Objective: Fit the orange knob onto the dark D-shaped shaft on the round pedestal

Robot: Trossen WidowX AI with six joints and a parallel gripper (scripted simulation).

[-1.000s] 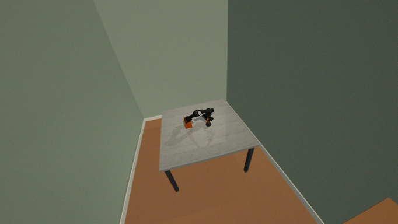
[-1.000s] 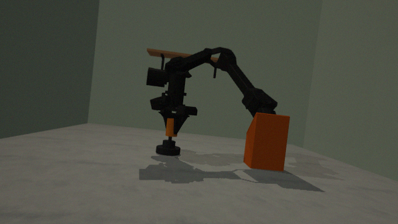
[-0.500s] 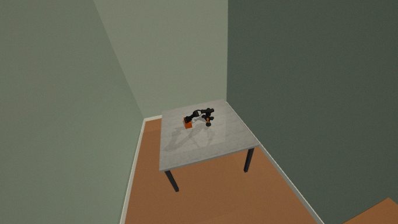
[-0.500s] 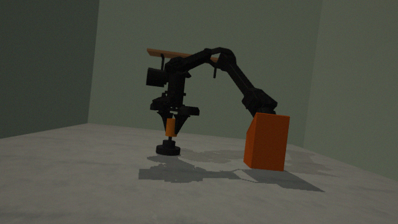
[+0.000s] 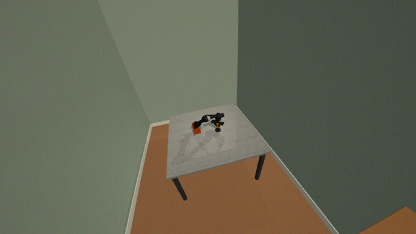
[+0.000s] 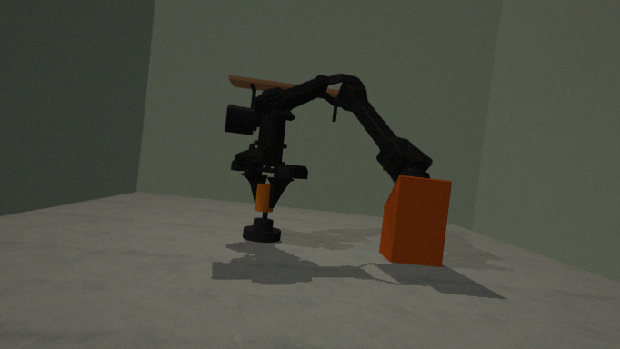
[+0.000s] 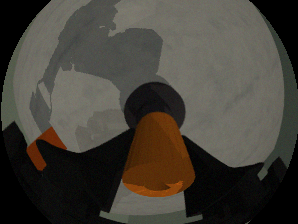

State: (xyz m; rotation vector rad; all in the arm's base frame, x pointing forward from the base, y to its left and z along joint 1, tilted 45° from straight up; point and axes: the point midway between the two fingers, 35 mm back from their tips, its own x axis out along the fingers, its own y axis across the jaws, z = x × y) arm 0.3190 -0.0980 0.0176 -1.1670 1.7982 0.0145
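My gripper tip is now 20 mm below the orange knob. Round my gripper tip: pedestal 40 mm below.
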